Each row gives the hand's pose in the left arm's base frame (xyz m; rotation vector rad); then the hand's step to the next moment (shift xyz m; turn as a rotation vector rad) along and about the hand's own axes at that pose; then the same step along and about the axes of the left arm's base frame.
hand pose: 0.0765 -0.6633 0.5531 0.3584 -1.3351 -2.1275
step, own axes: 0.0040 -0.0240 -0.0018 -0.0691 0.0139 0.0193
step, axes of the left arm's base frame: -0.0104 0.0039 -0.0217 0.0491 0.0518 0.0154
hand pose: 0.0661 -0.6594 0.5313 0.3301 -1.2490 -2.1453
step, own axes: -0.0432 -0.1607 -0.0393 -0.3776 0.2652 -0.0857
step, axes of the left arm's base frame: -0.0098 0.0570 -0.1609 0.4383 0.0838 0.1455
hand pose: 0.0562 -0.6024 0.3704 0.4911 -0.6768 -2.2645
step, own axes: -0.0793 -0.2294 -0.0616 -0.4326 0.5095 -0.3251
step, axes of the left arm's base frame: -0.0348 0.1772 -0.1735 0.7279 -0.1029 0.1096
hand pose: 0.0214 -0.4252 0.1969 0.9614 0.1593 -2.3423
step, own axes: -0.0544 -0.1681 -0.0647 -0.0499 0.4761 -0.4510
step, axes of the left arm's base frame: -0.0261 0.1841 -0.0291 0.5701 -0.2194 -0.2438
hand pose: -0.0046 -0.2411 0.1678 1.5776 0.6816 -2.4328
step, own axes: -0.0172 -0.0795 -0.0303 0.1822 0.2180 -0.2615
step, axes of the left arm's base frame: 0.0026 0.0822 0.0278 0.2182 -0.0531 -0.3141
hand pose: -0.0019 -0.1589 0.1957 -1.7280 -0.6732 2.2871
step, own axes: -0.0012 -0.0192 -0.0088 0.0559 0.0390 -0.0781
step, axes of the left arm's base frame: 0.0065 0.0184 0.0081 0.0618 0.0076 -0.0829
